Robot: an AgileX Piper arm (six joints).
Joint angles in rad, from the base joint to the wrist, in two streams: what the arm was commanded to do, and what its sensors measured. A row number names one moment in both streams.
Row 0, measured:
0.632, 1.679, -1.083, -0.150, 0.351, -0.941
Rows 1 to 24, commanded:
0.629, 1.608, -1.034, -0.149, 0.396, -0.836
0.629, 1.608, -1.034, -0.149, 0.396, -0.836
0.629, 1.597, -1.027, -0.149, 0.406, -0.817
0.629, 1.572, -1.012, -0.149, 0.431, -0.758
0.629, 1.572, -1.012, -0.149, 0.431, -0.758
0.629, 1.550, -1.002, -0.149, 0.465, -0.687
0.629, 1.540, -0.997, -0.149, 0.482, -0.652
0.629, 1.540, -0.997, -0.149, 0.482, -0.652
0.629, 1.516, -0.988, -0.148, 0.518, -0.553
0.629, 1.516, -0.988, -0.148, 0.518, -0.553
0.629, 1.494, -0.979, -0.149, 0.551, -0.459
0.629, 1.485, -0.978, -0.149, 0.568, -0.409
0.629, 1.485, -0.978, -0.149, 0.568, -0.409
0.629, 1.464, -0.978, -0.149, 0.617, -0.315
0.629, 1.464, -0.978, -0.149, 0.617, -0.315
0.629, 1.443, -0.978, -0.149, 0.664, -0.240
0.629, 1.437, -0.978, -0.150, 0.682, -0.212
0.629, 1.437, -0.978, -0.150, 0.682, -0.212
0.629, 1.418, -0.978, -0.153, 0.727, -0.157
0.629, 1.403, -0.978, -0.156, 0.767, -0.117
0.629, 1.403, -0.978, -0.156, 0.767, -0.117
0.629, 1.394, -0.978, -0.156, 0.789, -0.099
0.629, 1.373, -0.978, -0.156, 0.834, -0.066
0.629, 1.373, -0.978, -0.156, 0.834, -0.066
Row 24, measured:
0.632, 1.403, -0.982, -0.151, 0.766, -0.125
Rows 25 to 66, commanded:
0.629, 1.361, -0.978, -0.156, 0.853, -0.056
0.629, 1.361, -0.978, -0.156, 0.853, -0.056
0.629, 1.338, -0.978, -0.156, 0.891, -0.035
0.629, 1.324, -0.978, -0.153, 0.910, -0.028
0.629, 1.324, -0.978, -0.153, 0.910, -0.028
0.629, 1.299, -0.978, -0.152, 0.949, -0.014
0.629, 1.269, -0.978, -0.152, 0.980, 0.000
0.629, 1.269, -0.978, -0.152, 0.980, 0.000
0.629, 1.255, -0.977, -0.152, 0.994, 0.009
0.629, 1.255, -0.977, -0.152, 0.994, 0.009
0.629, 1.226, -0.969, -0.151, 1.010, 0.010
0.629, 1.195, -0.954, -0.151, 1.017, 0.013
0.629, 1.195, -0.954, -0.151, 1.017, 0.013
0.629, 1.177, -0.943, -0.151, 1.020, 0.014
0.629, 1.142, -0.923, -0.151, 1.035, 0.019
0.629, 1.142, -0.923, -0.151, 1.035, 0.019
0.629, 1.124, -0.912, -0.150, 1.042, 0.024
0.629, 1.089, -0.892, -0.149, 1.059, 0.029
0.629, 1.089, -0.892, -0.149, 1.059, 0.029
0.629, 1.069, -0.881, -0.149, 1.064, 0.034
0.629, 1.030, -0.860, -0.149, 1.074, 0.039
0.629, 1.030, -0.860, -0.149, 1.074, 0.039
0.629, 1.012, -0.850, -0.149, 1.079, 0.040
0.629, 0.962, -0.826, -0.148, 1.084, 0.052
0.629, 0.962, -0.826, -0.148, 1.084, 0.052
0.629, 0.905, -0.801, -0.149, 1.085, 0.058
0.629, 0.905, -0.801, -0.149, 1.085, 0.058
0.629, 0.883, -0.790, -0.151, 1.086, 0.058
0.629, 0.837, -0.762, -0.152, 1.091, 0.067
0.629, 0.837, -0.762, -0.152, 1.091, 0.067
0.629, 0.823, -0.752, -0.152, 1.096, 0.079
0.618, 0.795, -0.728, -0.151, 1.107, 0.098
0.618, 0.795, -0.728, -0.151, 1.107, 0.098
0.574, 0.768, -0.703, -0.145, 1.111, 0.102
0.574, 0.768, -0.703, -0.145, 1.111, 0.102
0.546, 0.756, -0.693, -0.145, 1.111, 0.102
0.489, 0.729, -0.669, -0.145, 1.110, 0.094
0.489, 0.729, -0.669, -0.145, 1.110, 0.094
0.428, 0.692, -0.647, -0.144, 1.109, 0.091
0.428, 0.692, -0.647, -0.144, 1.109, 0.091
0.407, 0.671, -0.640, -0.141, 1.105, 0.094
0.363, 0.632, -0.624, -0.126, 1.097, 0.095
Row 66, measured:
0.419, 0.681, -0.645, -0.145, 1.102, 0.090
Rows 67 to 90, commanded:
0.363, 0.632, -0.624, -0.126, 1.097, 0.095
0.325, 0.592, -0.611, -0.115, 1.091, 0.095
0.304, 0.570, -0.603, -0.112, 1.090, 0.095
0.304, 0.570, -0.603, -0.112, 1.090, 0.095
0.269, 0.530, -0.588, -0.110, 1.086, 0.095
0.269, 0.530, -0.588, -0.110, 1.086, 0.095
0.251, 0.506, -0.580, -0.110, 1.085, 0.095
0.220, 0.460, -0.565, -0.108, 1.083, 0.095
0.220, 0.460, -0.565, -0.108, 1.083, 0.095
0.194, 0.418, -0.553, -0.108, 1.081, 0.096
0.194, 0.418, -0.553, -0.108, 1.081, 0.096
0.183, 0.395, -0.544, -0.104, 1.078, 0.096
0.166, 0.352, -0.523, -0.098, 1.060, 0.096
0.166, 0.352, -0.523, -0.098, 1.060, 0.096
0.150, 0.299, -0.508, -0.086, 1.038, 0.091
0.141, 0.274, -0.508, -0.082, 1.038, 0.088
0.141, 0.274, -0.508, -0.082, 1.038, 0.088
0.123, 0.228, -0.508, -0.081, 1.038, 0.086
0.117, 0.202, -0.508, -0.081, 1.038, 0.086
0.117, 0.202, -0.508, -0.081, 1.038, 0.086
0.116, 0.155, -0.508, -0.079, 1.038, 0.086
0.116, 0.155, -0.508, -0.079, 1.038, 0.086
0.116, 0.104, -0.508, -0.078, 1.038, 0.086
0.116, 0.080, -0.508, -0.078, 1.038, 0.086
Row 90, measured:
0.124, 0.138, -0.509, -0.078, 1.047, 0.091
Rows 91 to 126, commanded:
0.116, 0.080, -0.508, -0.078, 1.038, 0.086
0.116, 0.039, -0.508, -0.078, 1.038, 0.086
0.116, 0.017, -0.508, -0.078, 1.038, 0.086
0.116, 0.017, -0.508, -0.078, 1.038, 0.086
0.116, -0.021, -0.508, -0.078, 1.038, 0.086
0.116, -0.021, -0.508, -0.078, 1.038, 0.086
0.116, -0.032, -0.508, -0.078, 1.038, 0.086
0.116, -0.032, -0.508, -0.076, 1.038, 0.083
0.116, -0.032, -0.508, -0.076, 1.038, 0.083
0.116, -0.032, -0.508, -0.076, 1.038, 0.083
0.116, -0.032, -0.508, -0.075, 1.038, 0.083
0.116, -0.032, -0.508, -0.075, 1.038, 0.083
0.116, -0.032, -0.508, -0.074, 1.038, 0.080
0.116, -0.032, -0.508, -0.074, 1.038, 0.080
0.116, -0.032, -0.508, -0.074, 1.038, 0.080
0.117, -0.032, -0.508, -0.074, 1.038, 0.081
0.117, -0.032, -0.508, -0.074, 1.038, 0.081
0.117, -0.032, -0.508, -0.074, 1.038, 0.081
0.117, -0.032, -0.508, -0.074, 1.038, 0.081
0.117, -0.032, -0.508, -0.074, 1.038, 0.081
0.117, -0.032, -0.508, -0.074, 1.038, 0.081
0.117, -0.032, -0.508, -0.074, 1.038, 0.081
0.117, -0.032, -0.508, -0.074, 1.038, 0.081
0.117, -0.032, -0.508, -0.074, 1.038, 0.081
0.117, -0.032, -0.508, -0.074, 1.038, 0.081
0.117, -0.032, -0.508, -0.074, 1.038, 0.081
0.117, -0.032, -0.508, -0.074, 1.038, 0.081
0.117, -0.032, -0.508, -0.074, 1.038, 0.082
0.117, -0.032, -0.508, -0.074, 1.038, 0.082
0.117, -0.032, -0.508, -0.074, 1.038, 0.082
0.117, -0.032, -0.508, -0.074, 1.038, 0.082
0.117, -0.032, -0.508, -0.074, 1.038, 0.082
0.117, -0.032, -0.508, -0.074, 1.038, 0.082
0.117, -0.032, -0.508, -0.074, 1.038, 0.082
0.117, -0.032, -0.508, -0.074, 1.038, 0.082
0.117, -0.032, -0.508, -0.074, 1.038, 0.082
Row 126, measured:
0.124, -0.005, -0.509, -0.077, 1.047, 0.089
